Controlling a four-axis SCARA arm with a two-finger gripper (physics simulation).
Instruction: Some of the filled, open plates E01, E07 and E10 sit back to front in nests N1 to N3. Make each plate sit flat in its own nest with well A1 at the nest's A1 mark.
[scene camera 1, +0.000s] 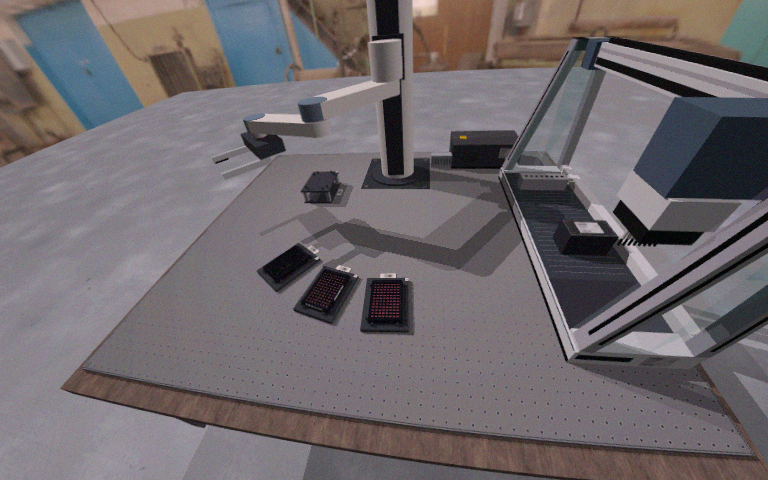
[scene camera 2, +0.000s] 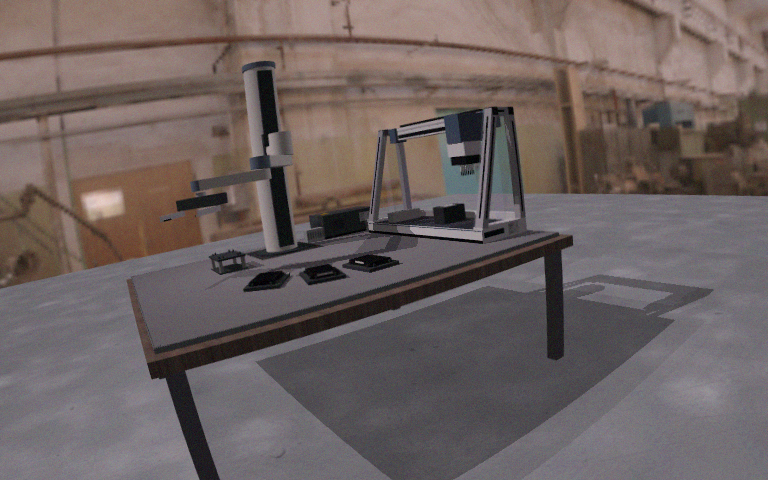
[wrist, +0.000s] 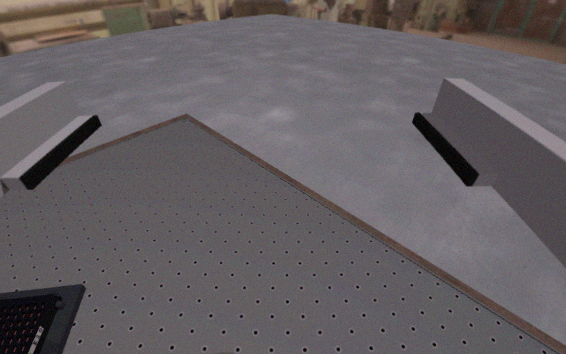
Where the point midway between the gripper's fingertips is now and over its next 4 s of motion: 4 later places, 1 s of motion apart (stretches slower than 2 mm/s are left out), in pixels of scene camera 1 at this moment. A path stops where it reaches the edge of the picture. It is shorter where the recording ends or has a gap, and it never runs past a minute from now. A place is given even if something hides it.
My gripper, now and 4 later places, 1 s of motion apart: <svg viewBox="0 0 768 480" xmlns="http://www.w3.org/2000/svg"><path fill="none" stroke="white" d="M217 167L228 168L291 169L315 170L349 171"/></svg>
